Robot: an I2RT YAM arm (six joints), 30 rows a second.
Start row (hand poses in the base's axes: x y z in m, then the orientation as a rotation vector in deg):
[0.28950, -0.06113, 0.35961, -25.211, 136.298, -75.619]
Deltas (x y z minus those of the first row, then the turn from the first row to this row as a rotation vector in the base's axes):
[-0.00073, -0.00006, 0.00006, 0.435, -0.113, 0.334]
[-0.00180, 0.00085, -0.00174, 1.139, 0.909, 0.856]
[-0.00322, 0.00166, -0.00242, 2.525, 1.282, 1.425]
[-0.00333, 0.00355, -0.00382, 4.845, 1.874, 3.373]
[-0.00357, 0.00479, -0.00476, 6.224, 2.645, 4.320]
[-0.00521, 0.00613, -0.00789, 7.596, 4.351, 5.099]
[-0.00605, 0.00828, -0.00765, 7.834, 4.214, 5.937]
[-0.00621, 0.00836, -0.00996, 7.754, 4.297, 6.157]
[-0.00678, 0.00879, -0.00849, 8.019, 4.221, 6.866]
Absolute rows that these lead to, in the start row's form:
[0.28877, -0.06119, 0.35967, -25.378, 136.274, -74.922]
[0.28770, -0.06028, 0.35787, -26.544, 137.215, -73.893]
[0.28628, -0.05947, 0.35719, -27.066, 137.962, -71.932]
[0.28617, -0.05758, 0.35579, -29.018, 138.584, -68.196]
[0.28593, -0.05634, 0.35485, -30.252, 139.363, -66.072]
[0.28429, -0.05500, 0.35172, -32.023, 140.944, -64.030]
[0.28345, -0.05285, 0.35196, -32.770, 140.462, -63.359]
[0.28329, -0.05277, 0.34965, -33.101, 140.360, -63.365]
[0.28272, -0.05234, 0.35112, -33.739, 140.010, -62.717]

